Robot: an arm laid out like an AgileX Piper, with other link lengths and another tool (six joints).
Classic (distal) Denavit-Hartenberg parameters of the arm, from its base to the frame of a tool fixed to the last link. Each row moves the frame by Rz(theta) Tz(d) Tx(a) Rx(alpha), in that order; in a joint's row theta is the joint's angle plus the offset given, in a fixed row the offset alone. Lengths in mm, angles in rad.
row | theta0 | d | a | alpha
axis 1 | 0.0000 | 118.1 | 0.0 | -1.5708
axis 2 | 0.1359 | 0.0 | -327.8 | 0.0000
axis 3 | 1.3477 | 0.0 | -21.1 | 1.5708
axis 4 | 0.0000 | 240.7 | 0.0 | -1.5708
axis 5 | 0.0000 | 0.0 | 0.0 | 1.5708
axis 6 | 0.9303 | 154.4 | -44.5 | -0.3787
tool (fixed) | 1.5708 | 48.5 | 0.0 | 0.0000
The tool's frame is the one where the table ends.
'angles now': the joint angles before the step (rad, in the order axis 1, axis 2, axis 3, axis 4, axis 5, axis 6). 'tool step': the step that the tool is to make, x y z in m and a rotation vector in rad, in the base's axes. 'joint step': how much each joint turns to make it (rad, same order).
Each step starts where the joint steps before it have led.
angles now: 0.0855 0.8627 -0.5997 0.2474 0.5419 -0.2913
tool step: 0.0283 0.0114 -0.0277 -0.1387 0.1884 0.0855
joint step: 0.0731 0.1917 -0.0994 -0.1607 0.1079 0.0555
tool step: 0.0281 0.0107 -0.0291 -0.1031 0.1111 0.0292
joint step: 0.0836 0.1730 -0.0549 -0.1573 0.0108 0.1261
